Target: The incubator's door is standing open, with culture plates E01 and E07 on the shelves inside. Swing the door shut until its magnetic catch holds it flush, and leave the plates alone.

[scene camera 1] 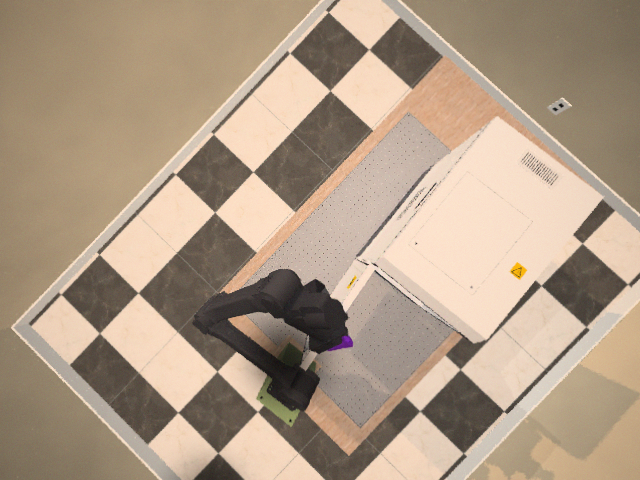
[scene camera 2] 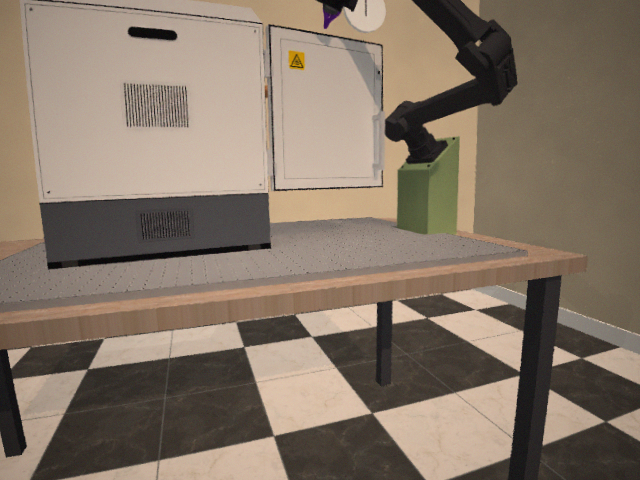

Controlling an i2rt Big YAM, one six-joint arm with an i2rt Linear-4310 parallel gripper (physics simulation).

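Pixels of known places: gripper, fingertip midpoint: [scene camera 1: 352, 344] [scene camera 2: 325, 27]; arm's base, link origin: [scene camera 1: 285, 389] [scene camera 2: 427, 154].
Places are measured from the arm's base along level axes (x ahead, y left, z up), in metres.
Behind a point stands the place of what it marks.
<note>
The white incubator [scene camera 1: 465, 232] @(x 0.730, y -0.075, z 0.316 m) [scene camera 2: 155, 155] @(x 0.784, y 0.041, z -0.010 m) stands on the table, seen from above and from one side. Its door [scene camera 1: 363, 273] @(x 0.502, y 0.062, z 0.282 m) [scene camera 2: 330, 118] @(x 0.372, y 0.060, z 0.080 m) is swung wide open. The door's upright handle [scene camera 2: 378, 144] @(x 0.245, y 0.086, z 0.017 m) shows near its free edge. My gripper [scene camera 1: 343, 343] @(x 0.346, y -0.009, z 0.325 m) [scene camera 2: 327, 21] @(x 0.346, y -0.009, z 0.325 m) has purple fingertips and is shut and empty. From above, the fingertips show just to the right of the door's free end, apart from it; in scene camera 2 they appear a little above the door's top edge. My arm hides part of the door from above. Culture plates E01 and E07 do not show in either view.
The arm stands on a green base [scene camera 1: 278, 405] @(x -0.041, y -0.005, z 0.034 m) [scene camera 2: 428, 196] @(x 0.057, y 0.070, z -0.126 m) at the table's edge, near the door's free side. A grey perforated board [scene camera 1: 320, 227] @(x 0.551, y 0.255, z -0.233 m) [scene camera 2: 361, 242] @(x 0.309, y 0.103, z -0.234 m) covers much of the wooden table [scene camera 1: 336, 426] @(x -0.115, y -0.314, z -0.247 m) [scene camera 2: 310, 304] @(x 0.585, y 0.380, z -0.270 m). A round clock [scene camera 2: 369, 15] hangs on the wall.
</note>
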